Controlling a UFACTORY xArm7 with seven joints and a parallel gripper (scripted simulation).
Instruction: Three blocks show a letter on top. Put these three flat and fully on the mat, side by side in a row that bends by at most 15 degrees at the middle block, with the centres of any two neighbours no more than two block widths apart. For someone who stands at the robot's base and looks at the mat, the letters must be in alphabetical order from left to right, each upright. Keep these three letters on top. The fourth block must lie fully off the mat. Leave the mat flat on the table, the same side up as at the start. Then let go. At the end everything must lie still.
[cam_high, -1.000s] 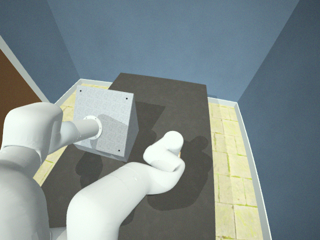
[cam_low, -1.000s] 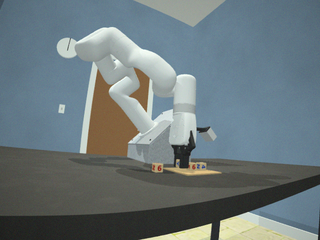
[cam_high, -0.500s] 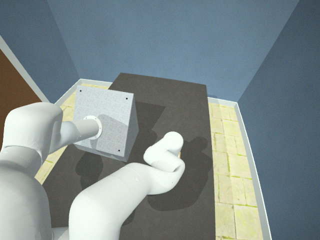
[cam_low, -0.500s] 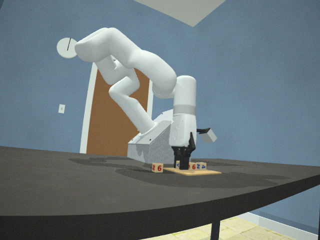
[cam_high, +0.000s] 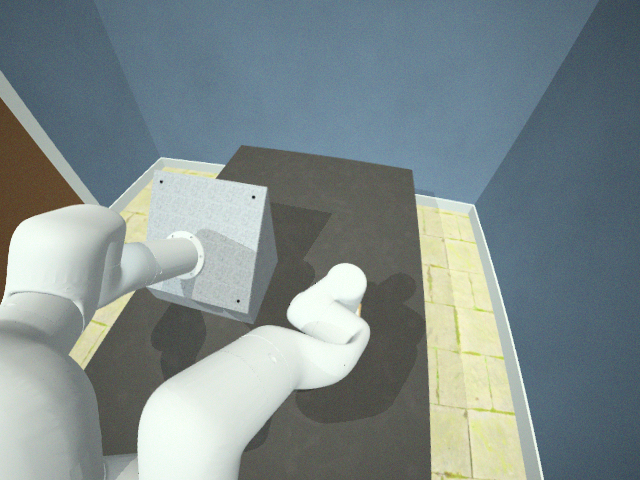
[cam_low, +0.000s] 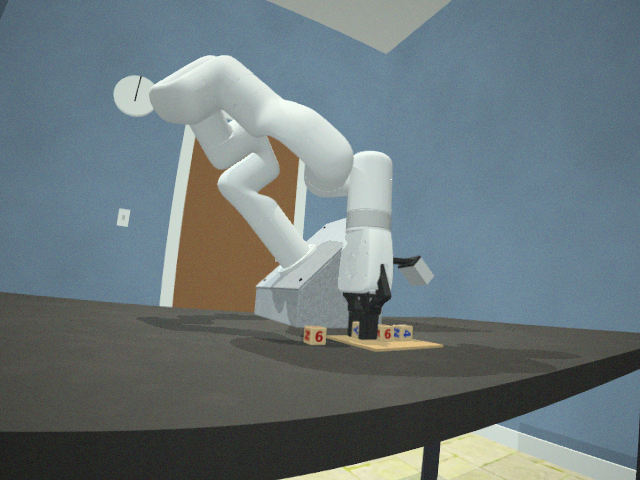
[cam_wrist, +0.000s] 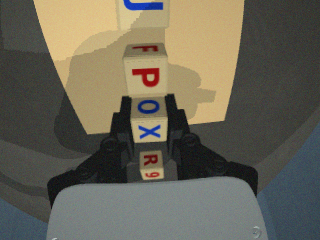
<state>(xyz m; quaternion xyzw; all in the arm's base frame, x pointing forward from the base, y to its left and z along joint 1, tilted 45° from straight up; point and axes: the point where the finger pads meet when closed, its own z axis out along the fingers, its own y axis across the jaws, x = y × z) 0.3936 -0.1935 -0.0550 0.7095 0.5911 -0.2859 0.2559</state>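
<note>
The tan mat is 1 cm ahead of my hand, 4 cm to the left of it and 3 cm below it. Also, from my hand: block: 1 cm ahead, 8 cm to the left, 1 cm below.
</note>
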